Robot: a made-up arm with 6 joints.
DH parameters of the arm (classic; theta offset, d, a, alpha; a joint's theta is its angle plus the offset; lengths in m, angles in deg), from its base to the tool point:
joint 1: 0 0.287 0 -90
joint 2: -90 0 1.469 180
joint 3: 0 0 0 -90
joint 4: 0 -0.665 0 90
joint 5: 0 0.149 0 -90
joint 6: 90 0 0 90
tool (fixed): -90 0 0 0
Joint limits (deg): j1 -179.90..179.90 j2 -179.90..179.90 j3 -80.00..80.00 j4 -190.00..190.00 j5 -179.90..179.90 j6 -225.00..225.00
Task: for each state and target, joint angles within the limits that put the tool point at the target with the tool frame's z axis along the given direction. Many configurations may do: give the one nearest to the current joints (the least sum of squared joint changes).
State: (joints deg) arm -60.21 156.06 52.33 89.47 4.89 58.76
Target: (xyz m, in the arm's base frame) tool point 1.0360 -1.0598 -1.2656 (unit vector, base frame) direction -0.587 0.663 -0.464
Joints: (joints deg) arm -47.22 134.20 71.05 105.85 -2.75 73.02
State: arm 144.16 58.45 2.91 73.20 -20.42 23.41
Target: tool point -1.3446 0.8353 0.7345 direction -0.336 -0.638 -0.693
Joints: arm 148.76 49.77 -10.16 83.51 -40.71 27.63
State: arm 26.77 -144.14 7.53 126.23 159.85 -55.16
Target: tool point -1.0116 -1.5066 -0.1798 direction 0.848 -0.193 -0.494
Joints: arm 56.11 -123.45 13.72 89.91 145.14 -8.69
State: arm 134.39 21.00 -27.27 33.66 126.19 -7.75
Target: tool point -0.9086 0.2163 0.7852 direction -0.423 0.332 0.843
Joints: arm 171.93 37.04 -59.46 54.45 90.37 -27.08
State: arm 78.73 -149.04 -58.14 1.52 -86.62 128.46
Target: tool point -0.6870 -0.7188 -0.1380 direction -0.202 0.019 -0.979
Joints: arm 37.68 -137.90 -47.54 -2.29 -98.65 171.69
